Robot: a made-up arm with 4 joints. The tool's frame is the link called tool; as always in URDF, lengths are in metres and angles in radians.
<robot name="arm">
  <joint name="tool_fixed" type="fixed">
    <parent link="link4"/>
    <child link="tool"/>
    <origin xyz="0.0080 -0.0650 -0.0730" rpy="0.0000 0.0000 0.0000"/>
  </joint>
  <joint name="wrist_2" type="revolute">
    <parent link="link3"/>
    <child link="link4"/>
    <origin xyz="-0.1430 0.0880 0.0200" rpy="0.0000 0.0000 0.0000"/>
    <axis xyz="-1 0 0"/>
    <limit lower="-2.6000" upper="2.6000" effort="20" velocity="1.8"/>
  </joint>
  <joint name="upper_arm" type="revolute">
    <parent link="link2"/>
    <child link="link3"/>
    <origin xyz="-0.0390 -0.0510 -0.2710" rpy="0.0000 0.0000 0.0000"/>
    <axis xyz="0 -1 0"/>
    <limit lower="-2.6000" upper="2.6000" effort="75" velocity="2.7"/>
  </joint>
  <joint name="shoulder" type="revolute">
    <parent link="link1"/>
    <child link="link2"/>
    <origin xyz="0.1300 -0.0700 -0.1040" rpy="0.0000 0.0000 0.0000"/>
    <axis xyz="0 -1 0"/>
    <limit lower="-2.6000" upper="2.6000" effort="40" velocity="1.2"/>
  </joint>
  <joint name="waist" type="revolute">
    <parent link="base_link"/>
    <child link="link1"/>
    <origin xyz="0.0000 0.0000 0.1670" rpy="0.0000 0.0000 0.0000"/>
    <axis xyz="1 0 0"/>
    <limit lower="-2.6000" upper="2.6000" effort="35" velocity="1.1"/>
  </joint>
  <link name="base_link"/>
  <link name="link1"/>
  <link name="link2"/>
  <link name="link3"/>
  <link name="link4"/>
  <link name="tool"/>
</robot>
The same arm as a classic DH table. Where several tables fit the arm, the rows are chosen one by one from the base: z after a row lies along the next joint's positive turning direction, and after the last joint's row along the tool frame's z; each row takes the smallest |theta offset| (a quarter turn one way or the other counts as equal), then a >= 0, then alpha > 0; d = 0 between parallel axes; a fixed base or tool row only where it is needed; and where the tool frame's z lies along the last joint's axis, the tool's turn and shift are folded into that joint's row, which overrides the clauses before.
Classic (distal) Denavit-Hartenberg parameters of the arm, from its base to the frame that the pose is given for. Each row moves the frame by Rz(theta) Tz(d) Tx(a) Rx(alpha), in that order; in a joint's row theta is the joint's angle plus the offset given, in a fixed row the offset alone. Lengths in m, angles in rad.
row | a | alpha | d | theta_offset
base (fixed) | 0 | 1.5708 | 0.167 | 1.5708
waist | 0.104 | 1.5708 | 0.13 | -1.5708
shoulder | 0.2738 | 0 | 0 | -0.1429
upper_arm | -0.02 | 1.5708 | 0.033 | 0.1429
wrist_2 | 0.065 | -1.5708 | 0.135 | 1.5708
tool (fixed) | 0 | 0 | -0.073 | 1.5708
Joint limits (rad, base to tool): -2.6..2.6 -2.6..2.6 -2.6..2.6 -2.6..2.6

